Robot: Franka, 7 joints.
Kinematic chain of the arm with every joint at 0, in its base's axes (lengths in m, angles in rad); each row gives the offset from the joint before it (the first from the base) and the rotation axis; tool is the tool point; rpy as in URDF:
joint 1: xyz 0 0 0.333 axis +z
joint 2: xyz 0 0 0 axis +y
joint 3: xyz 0 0 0.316 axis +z
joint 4: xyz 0.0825 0 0 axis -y
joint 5: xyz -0.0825 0 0.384 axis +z
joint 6: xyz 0 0 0 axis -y
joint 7: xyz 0.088 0 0 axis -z
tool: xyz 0 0 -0.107 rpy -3.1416 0 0
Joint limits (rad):
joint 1: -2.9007..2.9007
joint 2: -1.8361..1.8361
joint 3: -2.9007..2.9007
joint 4: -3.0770..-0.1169
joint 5: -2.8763..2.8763
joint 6: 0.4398..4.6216
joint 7: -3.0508..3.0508
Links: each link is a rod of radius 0.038 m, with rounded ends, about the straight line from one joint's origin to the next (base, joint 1, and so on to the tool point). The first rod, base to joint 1, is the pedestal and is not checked.
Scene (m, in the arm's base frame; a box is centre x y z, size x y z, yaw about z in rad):
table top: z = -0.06
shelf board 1: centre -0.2 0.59 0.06 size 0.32 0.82 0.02 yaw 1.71
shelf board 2: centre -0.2 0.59 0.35 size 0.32 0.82 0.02 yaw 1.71
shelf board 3: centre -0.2 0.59 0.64 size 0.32 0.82 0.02 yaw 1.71
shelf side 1: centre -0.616 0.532 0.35 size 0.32 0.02 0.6 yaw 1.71
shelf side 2: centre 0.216 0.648 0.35 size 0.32 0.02 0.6 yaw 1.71
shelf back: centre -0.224 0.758 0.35 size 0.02 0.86 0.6 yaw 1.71
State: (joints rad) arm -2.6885 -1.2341 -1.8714 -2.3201 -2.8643 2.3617 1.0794
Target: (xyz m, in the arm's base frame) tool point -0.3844 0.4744 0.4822
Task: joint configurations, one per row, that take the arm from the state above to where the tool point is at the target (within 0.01 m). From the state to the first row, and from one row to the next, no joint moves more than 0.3 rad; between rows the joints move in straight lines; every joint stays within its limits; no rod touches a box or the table.
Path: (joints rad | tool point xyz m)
1: -2.7592 -1.1112 -1.8745 -2.4411 -2.8683 2.5853 1.0794 | -0.1454 0.4247 0.1937
2: -2.8300 -0.9884 -1.8775 -2.5621 -2.8723 2.8088 1.0794 | -0.1354 0.3551 0.1920
3: -2.9007 -0.8655 -1.8806 -2.6831 -2.8763 3.0324 1.0794 | -0.1192 0.2831 0.1919
4: -2.7485 -0.9797 -1.6557 -2.6026 -2.8761 2.8479 1.0794 | -0.2157 0.3130 0.2585
5: -2.5963 -1.0938 -1.4308 -2.5222 -2.8759 2.6634 1.0794 | -0.3032 0.3112 0.3582
6: -2.4441 -1.2079 -1.2058 -2.4417 -2.8756 2.4789 1.0794 | -0.3578 0.2842 0.4822
7: -2.3397 -1.1380 -1.3292 -2.2225 -2.8760 2.3884 1.0794 | -0.3789 0.3814 0.4811
8: -2.2353 -1.0680 -1.4526 -2.0032 -2.8763 2.2978 1.0794 | -0.3844 0.4744 0.4822

